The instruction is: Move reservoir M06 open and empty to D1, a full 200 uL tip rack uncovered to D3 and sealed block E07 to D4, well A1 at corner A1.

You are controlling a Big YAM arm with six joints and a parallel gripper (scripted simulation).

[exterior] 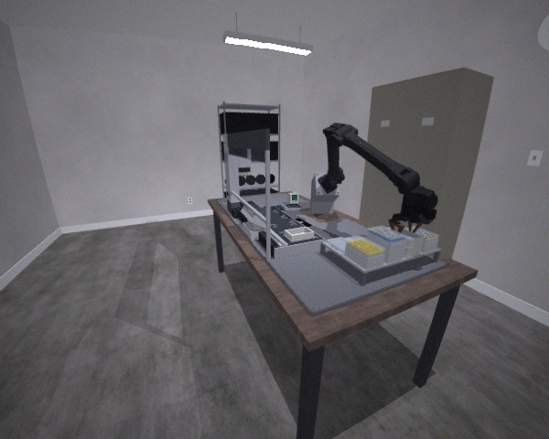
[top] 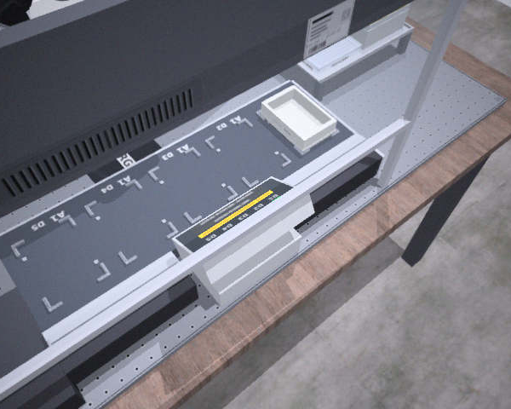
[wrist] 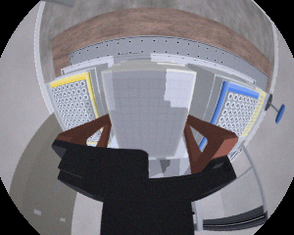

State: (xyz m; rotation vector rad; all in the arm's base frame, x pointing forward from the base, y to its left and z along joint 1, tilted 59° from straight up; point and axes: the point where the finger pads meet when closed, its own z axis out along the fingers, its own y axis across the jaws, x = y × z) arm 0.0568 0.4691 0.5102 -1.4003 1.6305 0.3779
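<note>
My gripper is now 1 cm above the sealed deep-well block. From my hand the other things lie so: clear flat plate (23 cm ahead, 12 cm to the right, 6 cm below); then yellow tip rack (10 cm behind, 1 cm to the right, 3 cm below); then shelf (6 cm ahead, 6 cm to the right, 7 cm below).
</note>
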